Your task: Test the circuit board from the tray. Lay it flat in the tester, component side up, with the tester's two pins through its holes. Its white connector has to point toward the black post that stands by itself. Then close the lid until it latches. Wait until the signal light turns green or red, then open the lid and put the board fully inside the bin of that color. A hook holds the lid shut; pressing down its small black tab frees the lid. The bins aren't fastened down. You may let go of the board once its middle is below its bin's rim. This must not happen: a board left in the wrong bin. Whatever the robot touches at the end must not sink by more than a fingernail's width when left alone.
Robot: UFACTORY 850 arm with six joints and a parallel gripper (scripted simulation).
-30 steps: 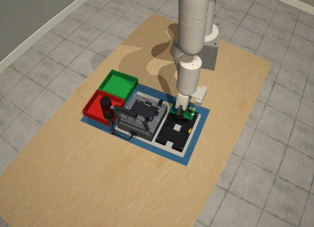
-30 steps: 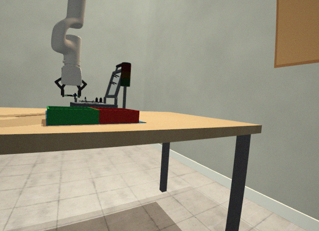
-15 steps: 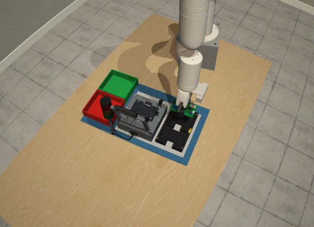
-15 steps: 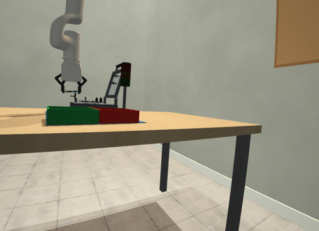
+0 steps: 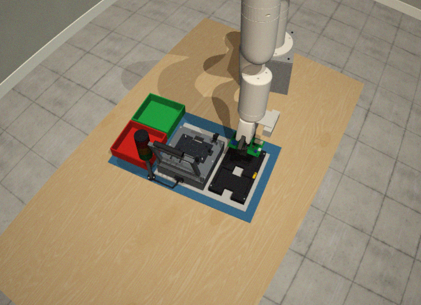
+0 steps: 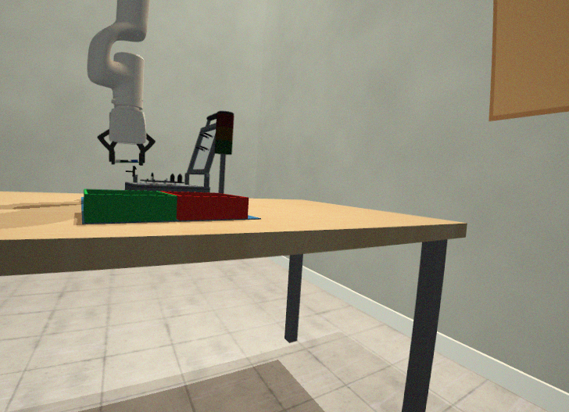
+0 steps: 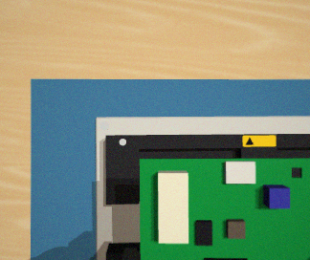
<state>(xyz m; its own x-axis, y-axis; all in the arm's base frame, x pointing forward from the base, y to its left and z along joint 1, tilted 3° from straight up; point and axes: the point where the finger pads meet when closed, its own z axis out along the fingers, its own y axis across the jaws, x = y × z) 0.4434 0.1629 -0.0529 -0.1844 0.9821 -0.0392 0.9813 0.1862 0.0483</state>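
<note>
Now: hand 20 mm short of the latch hook, 110 mm to the left of it and 30 mm above it. Also, from my hand: green circuit board right at my hand; then clear lid 210 mm ahead, 130 mm to the right, 60 mm above; then green bin 20 mm ahead, 370 mm to the right, 110 mm below.
</note>
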